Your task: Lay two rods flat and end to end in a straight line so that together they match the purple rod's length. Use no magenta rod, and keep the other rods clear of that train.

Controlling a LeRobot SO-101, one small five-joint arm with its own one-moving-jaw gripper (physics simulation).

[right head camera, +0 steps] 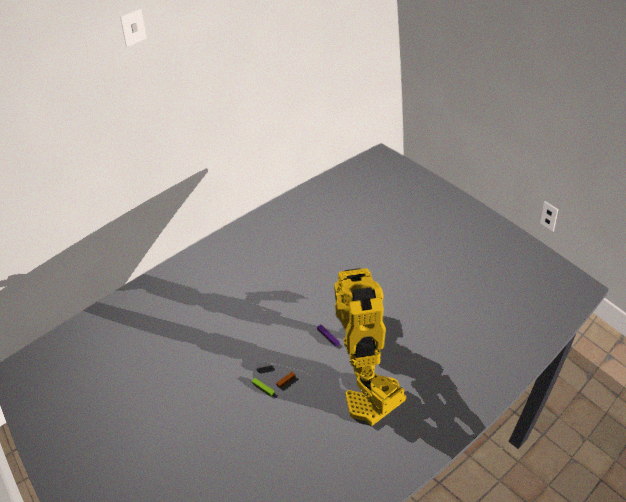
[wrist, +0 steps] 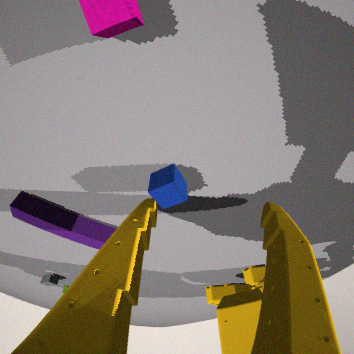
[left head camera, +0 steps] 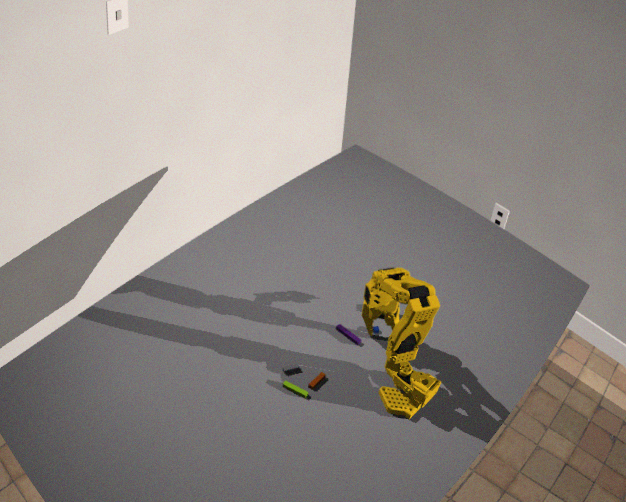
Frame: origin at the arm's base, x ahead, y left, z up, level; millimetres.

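Seen in the pictures: hand at its tool point: (wrist: 156,208) (left head camera: 372,333); arm's base at its link origin: (right head camera: 367,395) (wrist: 242,279) (left head camera: 398,390).
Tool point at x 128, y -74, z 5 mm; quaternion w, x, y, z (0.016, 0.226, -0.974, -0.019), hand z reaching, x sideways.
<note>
Pixels of each thing's middle, then the offset from my tool point to it. "*": a spot on its surface instead. Level surfaces: height alone.
- purple rod at the middle of its body: (wrist: 69,225) (right head camera: 328,335) (left head camera: 348,334) 34 mm ahead, 35 mm left, 0 mm up
- lime rod at the middle of its body: (left head camera: 295,389) (right head camera: 263,387) 15 mm ahead, 211 mm left, 0 mm up
- orange rod at the middle of its body: (left head camera: 317,380) (right head camera: 285,380) 1 mm ahead, 166 mm left, 0 mm up
- short dark rod at the middle of its body: (wrist: 49,279) (left head camera: 290,368) (right head camera: 263,366) 56 mm ahead, 179 mm left, 0 mm up
- small blue block at the middle of its body: (wrist: 168,185) (left head camera: 376,329) 1 mm ahead, 14 mm right, 0 mm up
- magenta rod at a spot on its surface: (wrist: 112,17) * 34 mm ahead, 52 mm right, 5 mm up
- grey table at its surface level: 5 mm down
A purple rod (left head camera: 348,334) (right head camera: 328,335) (wrist: 92,231) lies flat. A lime rod (left head camera: 296,389) (right head camera: 262,386), an orange rod (left head camera: 317,381) (right head camera: 285,379) and a short dark rod (left head camera: 292,371) (right head camera: 265,369) lie apart from one another, not in line. A small blue block (left head camera: 375,329) (wrist: 168,186) shows beyond the left jaw's tip in the wrist view; the arm hides it in the right head view. A magenta rod (wrist: 112,17) shows partly at the wrist view's top edge. My gripper (wrist: 209,204) is partly open with a V-shaped gap, holding nothing, pointing down near the blue block.
The yellow arm's base (left head camera: 418,392) (right head camera: 384,394) stands on the grey table (left head camera: 209,428) (right head camera: 182,434), right of the lime and orange rods. Long arm shadows cross the table. Two walls meet behind its far corner.
</note>
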